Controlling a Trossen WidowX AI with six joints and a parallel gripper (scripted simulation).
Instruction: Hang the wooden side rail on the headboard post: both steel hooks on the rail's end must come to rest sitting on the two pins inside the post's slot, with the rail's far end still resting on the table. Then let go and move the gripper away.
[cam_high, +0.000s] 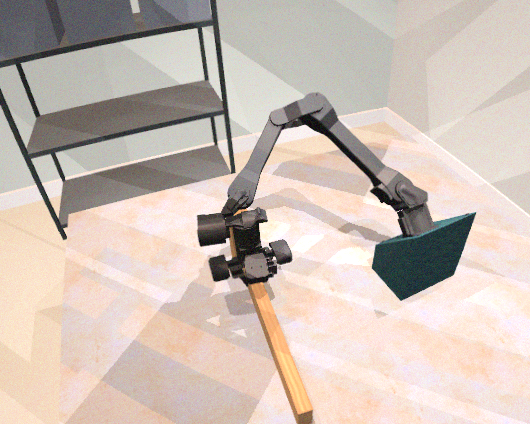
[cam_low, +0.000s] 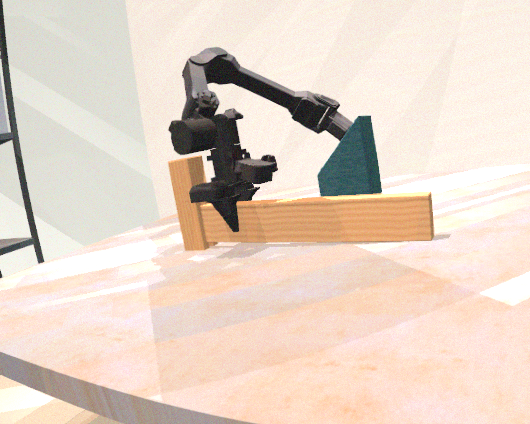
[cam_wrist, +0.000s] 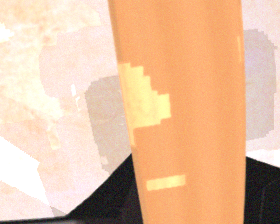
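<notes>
My gripper tip is now 10 cm to the left of the headboard post and 5 cm below it.
</notes>
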